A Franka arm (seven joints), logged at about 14 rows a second.
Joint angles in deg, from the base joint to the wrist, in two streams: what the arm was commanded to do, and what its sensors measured. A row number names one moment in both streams.
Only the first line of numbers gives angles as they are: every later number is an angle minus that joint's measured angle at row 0.
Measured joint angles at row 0:
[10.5 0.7 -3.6 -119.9 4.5 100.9 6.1]
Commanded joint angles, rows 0 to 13:
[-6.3 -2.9 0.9 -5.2 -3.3 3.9 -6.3]
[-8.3 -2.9 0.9 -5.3 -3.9 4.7 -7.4]
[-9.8 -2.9 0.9 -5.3 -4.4 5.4 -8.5]
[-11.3 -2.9 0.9 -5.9 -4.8 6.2 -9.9]
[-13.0 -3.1 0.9 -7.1 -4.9 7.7 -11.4]
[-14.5 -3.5 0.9 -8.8 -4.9 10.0 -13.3]
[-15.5 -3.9 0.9 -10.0 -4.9 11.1 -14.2]
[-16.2 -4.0 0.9 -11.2 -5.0 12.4 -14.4]
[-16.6 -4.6 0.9 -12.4 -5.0 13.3 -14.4]
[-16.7 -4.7 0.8 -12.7 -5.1 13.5 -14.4]
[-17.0 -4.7 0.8 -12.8 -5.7 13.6 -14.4]
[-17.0 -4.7 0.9 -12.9 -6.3 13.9 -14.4]
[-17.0 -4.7 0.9 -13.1 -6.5 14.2 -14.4]
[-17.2 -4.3 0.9 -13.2 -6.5 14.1 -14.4]
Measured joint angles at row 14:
[-16.1 -2.7 0.1 -11.3 -5.5 12.8 -13.5]
